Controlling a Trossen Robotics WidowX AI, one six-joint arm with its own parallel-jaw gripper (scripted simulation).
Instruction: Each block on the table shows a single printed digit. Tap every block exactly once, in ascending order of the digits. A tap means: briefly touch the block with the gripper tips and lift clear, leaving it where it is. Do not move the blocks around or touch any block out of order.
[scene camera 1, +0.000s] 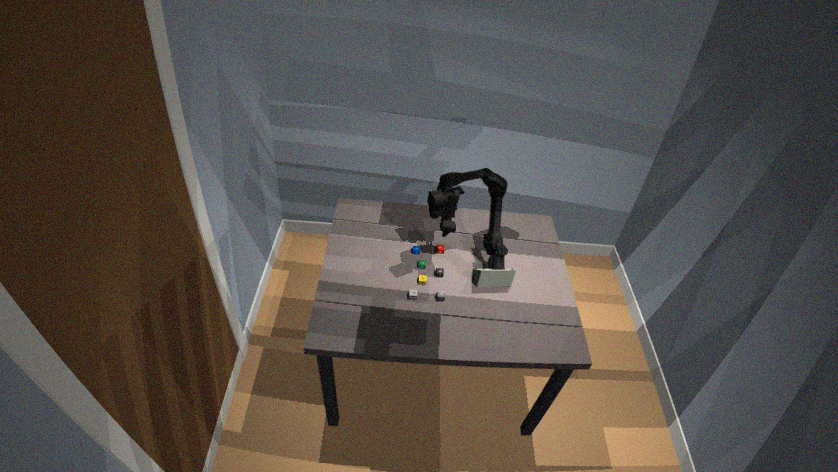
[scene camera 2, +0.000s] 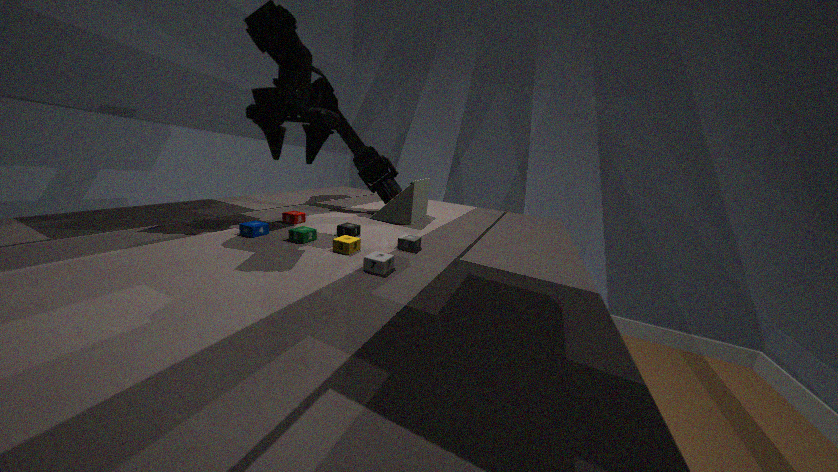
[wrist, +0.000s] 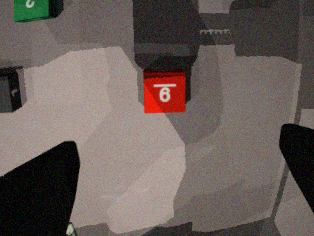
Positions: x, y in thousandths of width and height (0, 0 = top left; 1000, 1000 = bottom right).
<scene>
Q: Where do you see my gripper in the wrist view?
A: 584, 612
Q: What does my gripper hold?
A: Nothing.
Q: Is my gripper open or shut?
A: Open.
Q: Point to my gripper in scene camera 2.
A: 349, 344
</scene>
